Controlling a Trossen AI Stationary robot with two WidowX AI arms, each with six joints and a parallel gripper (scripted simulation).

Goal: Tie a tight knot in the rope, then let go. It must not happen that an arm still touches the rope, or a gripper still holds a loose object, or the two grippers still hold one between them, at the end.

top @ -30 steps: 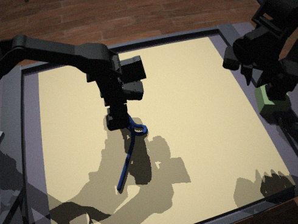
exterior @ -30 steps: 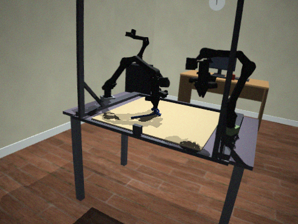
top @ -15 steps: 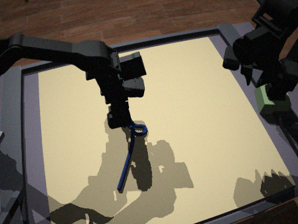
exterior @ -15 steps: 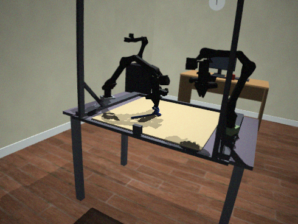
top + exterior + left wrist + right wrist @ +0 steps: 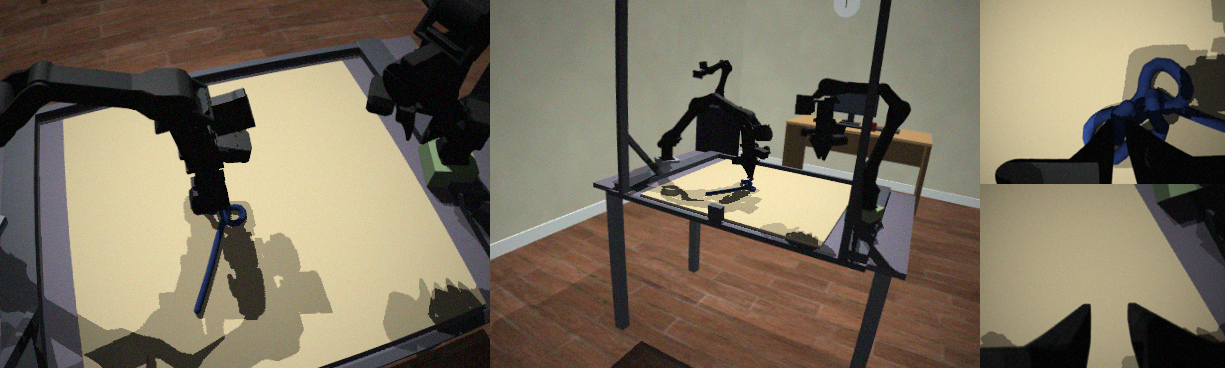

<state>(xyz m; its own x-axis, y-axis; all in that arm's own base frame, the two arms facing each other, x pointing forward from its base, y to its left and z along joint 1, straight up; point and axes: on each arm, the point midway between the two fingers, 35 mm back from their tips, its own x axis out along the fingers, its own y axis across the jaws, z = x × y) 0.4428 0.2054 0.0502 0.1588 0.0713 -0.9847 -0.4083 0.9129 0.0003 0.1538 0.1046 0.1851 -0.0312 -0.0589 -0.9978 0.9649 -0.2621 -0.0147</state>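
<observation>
My left hand is 1 cm past the tan mat, 7 cm to the left of it and 8 cm above it.
</observation>
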